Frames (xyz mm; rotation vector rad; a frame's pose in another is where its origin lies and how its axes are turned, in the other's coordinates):
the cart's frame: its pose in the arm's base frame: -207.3 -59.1 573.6 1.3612 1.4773 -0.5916
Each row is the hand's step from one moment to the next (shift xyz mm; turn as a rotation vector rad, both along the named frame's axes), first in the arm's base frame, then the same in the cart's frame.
Working: the arm's base frame: its pose in the cart's frame: 562.4 56.4 236.6 -1.3612 -1.4773 0.5916

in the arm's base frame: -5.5 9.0 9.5 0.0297 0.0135 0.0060
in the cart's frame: -5.2 -0.4 -13.2 0.0046 0.0326 -0.0039
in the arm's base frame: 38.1 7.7 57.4 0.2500 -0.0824 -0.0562
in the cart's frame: -42.4 52.6 -15.7 0.0468 0.1979 0.1763
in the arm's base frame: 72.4 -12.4 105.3 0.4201 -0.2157 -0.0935
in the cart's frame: -89.1 92.3 -5.0 0.0436 0.3138 0.3625
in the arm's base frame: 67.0 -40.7 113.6 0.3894 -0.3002 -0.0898
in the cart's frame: -109.8 82.4 14.4 -0.0012 0.2653 0.4236
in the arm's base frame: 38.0 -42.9 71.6 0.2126 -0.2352 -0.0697
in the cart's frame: -77.4 43.8 22.5 -0.0139 0.1218 0.3006
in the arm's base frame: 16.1 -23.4 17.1 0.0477 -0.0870 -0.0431
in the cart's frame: -23.4 13.8 19.1 0.0061 0.0116 0.1074
